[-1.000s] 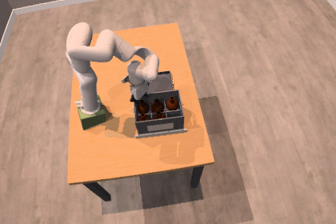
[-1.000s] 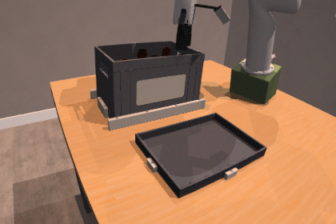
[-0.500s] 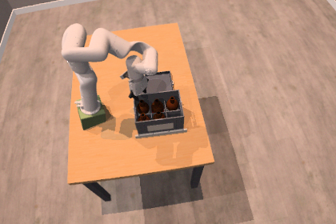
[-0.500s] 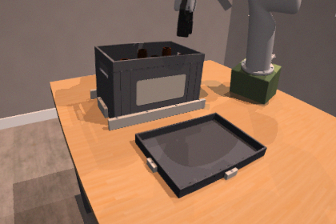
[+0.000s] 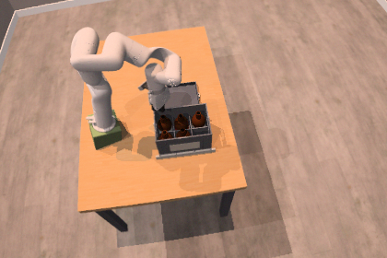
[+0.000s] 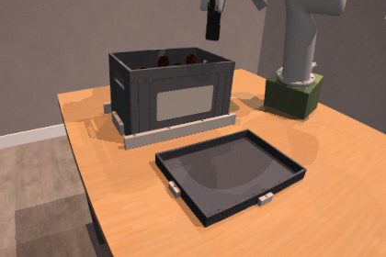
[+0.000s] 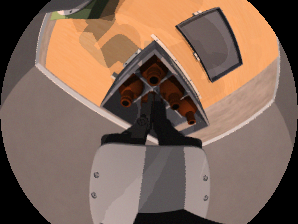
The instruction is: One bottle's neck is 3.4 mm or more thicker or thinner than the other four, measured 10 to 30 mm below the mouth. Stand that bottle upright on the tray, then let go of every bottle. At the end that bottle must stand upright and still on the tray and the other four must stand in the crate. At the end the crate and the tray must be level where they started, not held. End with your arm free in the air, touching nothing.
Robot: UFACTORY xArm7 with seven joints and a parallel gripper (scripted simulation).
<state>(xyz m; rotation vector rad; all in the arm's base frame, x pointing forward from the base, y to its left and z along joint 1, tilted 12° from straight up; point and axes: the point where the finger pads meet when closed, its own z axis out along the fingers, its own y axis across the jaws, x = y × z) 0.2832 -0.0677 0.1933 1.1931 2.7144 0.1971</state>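
Now: the glass bottle 180 mm ahead of my hand, 160 mm below it and 10 mm to the right of it. From my hand the other things lie so: crate: 160 mm below, 90 mm ahead, 50 mm to the right; then dark tray: 230 mm below, 220 mm to the left, 90 mm ahead.
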